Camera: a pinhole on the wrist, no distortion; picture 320 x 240 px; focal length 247.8 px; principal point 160.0 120.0 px. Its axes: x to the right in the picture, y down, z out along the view. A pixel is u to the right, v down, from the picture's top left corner.
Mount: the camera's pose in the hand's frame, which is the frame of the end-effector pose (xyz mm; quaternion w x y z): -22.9 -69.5 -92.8 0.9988 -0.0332 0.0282 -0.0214
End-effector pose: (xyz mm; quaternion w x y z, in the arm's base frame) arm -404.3 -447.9 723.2 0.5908 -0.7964 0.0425 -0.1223
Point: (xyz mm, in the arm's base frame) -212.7 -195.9 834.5
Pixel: 271 39
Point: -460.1 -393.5 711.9
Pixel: 60 210
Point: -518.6 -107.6 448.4
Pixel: 33 218
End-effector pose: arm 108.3 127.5 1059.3 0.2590 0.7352 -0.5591 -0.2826
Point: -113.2 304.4 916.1
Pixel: 11 155
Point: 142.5 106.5 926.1
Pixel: 250 45
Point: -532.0 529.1 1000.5
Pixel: outside the picture
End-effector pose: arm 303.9 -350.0 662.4 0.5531 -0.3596 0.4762 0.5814
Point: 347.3 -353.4 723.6
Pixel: 51 179
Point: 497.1 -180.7 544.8
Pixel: outside the picture
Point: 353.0 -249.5 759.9
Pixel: 93 149
